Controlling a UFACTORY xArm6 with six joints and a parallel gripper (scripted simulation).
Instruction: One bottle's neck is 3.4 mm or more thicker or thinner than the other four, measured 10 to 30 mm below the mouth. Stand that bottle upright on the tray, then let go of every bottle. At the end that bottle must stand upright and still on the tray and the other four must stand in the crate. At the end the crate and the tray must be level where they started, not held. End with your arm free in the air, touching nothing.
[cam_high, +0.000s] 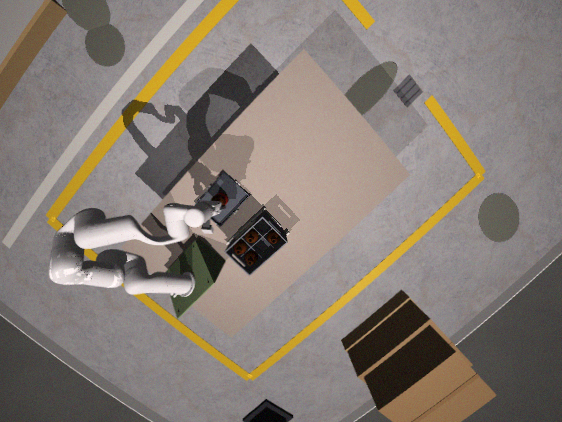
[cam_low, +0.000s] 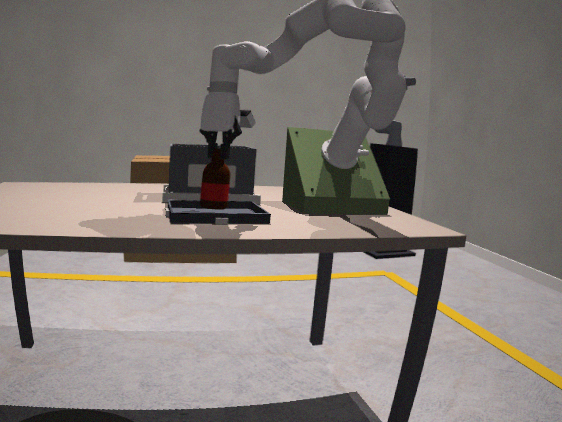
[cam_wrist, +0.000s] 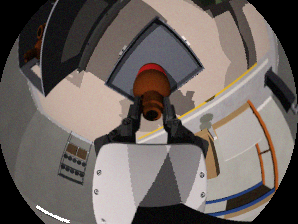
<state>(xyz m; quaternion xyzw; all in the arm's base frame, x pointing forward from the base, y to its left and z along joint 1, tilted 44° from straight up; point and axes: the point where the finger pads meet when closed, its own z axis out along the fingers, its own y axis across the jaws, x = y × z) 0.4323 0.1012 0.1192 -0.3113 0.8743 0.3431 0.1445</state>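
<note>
Now: the flat dark tray 16 cm below my hand. The rest, counted from my hand: glass bottle (12 cm behind, 33 cm to the right, 9 cm below); then dark crate (3 cm behind, 29 cm to the right, 9 cm below).
</note>
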